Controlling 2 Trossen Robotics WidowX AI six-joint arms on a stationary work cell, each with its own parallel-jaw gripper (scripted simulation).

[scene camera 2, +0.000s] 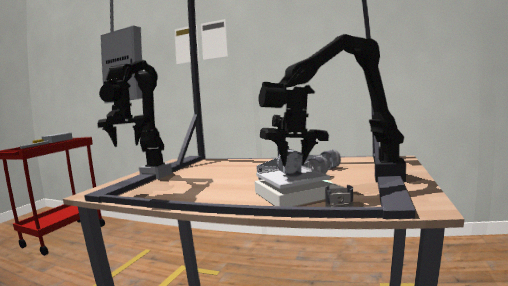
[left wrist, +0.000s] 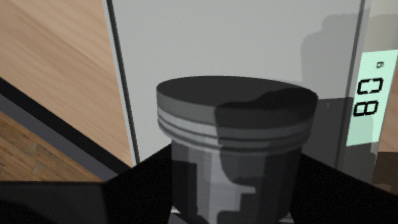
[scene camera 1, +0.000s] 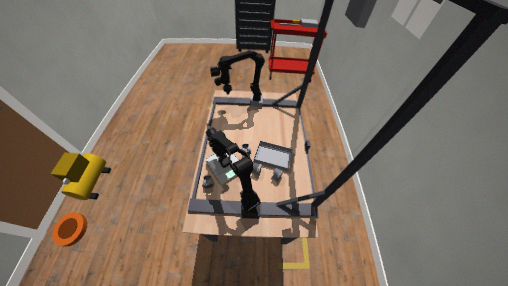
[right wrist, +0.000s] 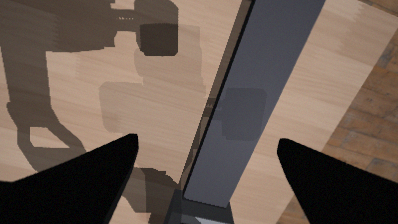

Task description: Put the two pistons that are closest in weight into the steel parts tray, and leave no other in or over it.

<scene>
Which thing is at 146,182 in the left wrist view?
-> My left gripper.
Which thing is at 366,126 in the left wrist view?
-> A white scale.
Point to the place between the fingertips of my left gripper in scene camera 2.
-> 293,165
</scene>
